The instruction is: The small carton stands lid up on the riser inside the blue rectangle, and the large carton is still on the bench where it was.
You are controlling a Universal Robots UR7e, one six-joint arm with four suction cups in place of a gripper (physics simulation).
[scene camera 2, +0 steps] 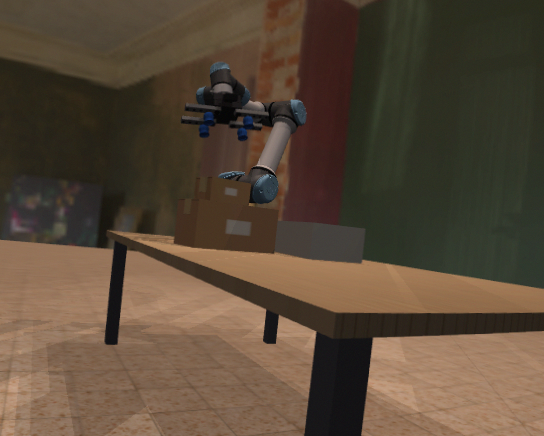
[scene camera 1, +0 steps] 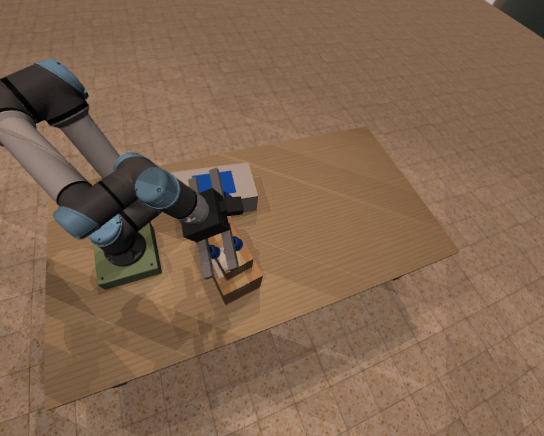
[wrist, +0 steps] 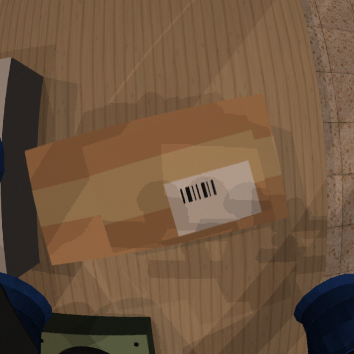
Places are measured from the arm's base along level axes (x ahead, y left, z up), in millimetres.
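Pixels of known places: hand at its tool point: (scene camera 2: 226, 130) (wrist: 182, 253); arm's base at its link origin: (scene camera 1: 126, 247).
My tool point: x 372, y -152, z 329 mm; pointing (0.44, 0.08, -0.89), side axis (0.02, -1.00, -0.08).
Ahead of a thing's pixels: the offset from my tool point to its top centre. Level surfaces: height alone.
The small carton {dx +16, dy +7, dz -174 mm} (scene camera 1: 244, 257) (scene camera 2: 240, 196) (wrist: 130, 182) lies flat on top of the large carton (scene camera 1: 235, 287) (scene camera 2: 210, 231) (wrist: 54, 200), its tape and barcode label facing up. The large carton stands on the bench. The grey-white riser {dx +6, dy +373, dz -285 mm} (scene camera 1: 246, 179) (scene camera 2: 320, 242) (wrist: 21, 170) stands beside it, with the blue rectangle {dx +6, dy +373, dz -285 mm} (scene camera 1: 228, 182) on its top, partly hidden by the gripper. My suction gripper (scene camera 1: 215, 222) (scene camera 2: 226, 126) is open, with nothing on its cups. It hangs above the cartons with a clear gap. Blue cups show at the wrist view's edges.
The arm's green base plate (scene camera 1: 151, 255) (wrist: 120, 327) stands on the bench {dz -405 mm} (scene camera 1: 340, 215) (scene camera 2: 400, 292) (wrist: 240, 45), beside the cartons. The arm reaches over from the base side. The bench's edge (scene camera 2: 250, 290) runs near the cartons' outer end.
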